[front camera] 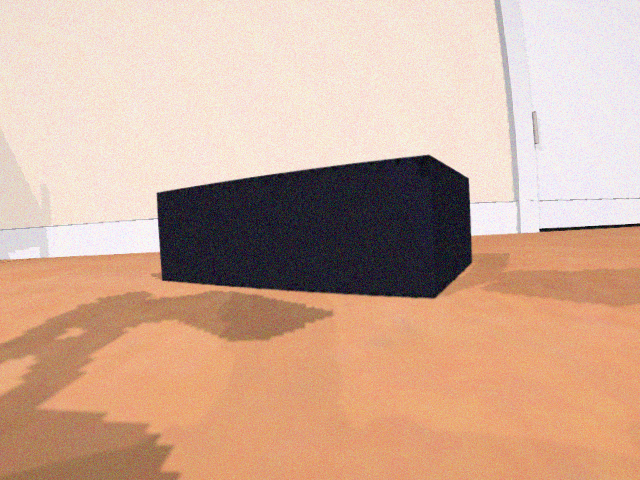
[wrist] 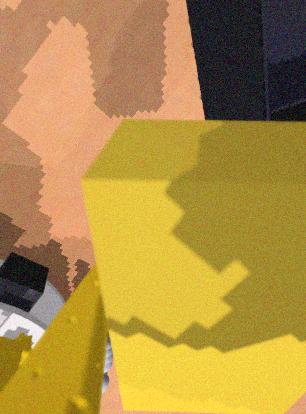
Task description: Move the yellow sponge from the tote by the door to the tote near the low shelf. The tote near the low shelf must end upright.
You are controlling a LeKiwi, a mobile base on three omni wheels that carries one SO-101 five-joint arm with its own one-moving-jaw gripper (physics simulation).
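Places are measured from the arm's base along level axes (x ahead, y left, z up), in metres.
Pixels of known places: hand, its tool point: (wrist: 123,262).
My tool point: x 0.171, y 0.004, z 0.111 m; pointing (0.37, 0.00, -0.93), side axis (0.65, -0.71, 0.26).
For each thing: its top centre in the pictures, then the offset to it from my tool point. "pt": a spot on its surface instead. Level surfaces: height alone.
- yellow sponge, a spot on its surface: (wrist: 145,240) pt dx +0.016, dy +0.014, dz +0.027 m
- black tote, centre of its top: (front camera: 316,182) dx +0.288, dy -0.022, dz -0.101 m
- wooden floor, height of its surface: dz -0.201 m
The yellow sponge (wrist: 145,240) fills much of the wrist view as a large block. My gripper (wrist: 165,300) is shut on it: one yellow jaw presses on its left side, and the other jaw is hidden behind the sponge. A black tote (front camera: 310,232) (wrist: 230,60) stands on the floor ahead, left of the white door in the front view, one long side and one end showing. In the wrist view it lies beyond the sponge at the top right, and part of its inside shows. The low shelf and a second tote do not show.
A cream wall (front camera: 258,93) with a white baseboard (front camera: 103,235) stands behind the tote. A white door (front camera: 589,103) with its frame (front camera: 527,217) is at the right. The arm's shadow (front camera: 248,315) lies on the wooden floor (front camera: 413,372). Part of the robot's base (wrist: 22,282) shows at lower left.
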